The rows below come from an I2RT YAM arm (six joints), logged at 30 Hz.
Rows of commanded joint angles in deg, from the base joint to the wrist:
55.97 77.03 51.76 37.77 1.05 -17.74
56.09 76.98 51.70 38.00 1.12 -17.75
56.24 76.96 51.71 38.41 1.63 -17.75
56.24 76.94 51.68 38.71 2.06 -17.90
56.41 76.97 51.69 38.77 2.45 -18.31
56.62 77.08 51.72 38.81 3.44 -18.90
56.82 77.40 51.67 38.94 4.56 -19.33
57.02 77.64 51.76 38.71 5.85 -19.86
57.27 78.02 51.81 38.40 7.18 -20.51
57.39 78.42 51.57 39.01 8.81 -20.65
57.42 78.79 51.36 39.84 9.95 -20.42
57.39 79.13 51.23 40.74 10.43 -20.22
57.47 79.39 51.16 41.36 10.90 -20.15
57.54 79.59 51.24 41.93 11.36 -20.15
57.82 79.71 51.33 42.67 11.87 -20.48
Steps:
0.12 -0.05 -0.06 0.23 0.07 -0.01
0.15 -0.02 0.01 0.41 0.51 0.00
0.00 -0.02 -0.03 0.30 0.43 -0.15
0.17 0.03 0.01 0.06 0.39 -0.41
0.21 0.11 0.03 0.04 0.99 -0.59
0.20 0.32 -0.05 0.13 1.12 -0.43
0.20 0.24 0.09 -0.23 1.29 -0.53
0.25 0.38 0.05 -0.31 1.33 -0.65
0.12 0.40 -0.24 0.61 1.63 -0.14
0.03 0.37 -0.21 0.83 1.14 0.23
-0.03 0.34 -0.13 0.90 0.48 0.20
0.08 0.26 -0.07 0.62 0.47 0.07
0.07 0.20 0.08 0.57 0.46 0.00
0.28 0.12 0.09 0.74 0.51 -0.33

